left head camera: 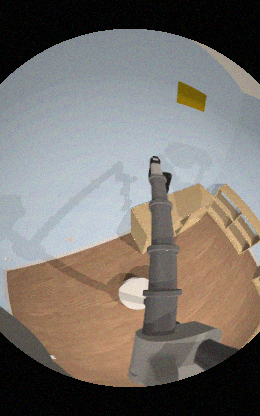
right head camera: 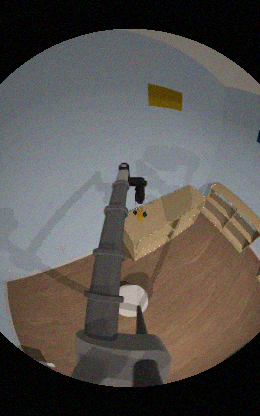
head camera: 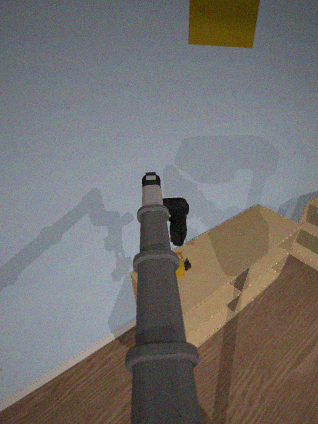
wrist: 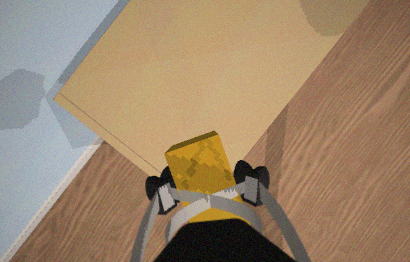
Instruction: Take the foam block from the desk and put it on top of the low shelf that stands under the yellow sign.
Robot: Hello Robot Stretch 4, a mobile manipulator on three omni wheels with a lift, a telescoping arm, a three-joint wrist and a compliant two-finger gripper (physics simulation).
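Places are measured from the robot's base along level axes (x right, y back, z down), in metres.
Pixels of known places: gripper, fingertip midpoint: (wrist: 207,177); robot's base, origin of the base link: (left head camera: 135,291) (right head camera: 130,299).
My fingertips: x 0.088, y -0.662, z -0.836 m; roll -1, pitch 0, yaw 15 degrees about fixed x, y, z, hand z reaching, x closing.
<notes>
For each thing: its top centre in the pictures, then the offset to it from my fingertips. "spot": a spot on its surface instead.
- yellow foam block, middle of its top: (wrist: 210,197) (head camera: 177,260) (right head camera: 139,210) dx +0.000, dy +0.003, dz -0.053 m
- yellow sign, middle of its top: (right head camera: 166,87) (left head camera: 193,87) dx +0.266, dy -0.530, dz -0.988 m
- tan shelf unit, surface spot: (right head camera: 230,194) spot: dx +1.622, dy -0.618, dz +0.253 m
My gripper (wrist: 207,177) (right head camera: 140,213) is shut on the yellow foam block (wrist: 199,162) (right head camera: 140,217) (head camera: 180,271), with one black fingertip pad on each side of it. The block is held over the left end of the low tan shelf (wrist: 200,65) (right head camera: 167,212) (head camera: 280,227) (left head camera: 141,227), near its front edge; the height of the gap below it is hard to tell. In the head view the arm hides part of the block and gripper. The yellow sign (head camera: 223,22) (left head camera: 191,96) (right head camera: 165,97) is on the wall above the shelf. The desk does not show.
Another tan shelf unit (left head camera: 237,196) (right head camera: 230,194) stands just right of the low shelf. The blue wall is behind both. A white round object (left head camera: 131,293) (right head camera: 134,301) is on the wooden floor near the arm's base. A blue panel (right head camera: 258,136) shows at the right edge.
</notes>
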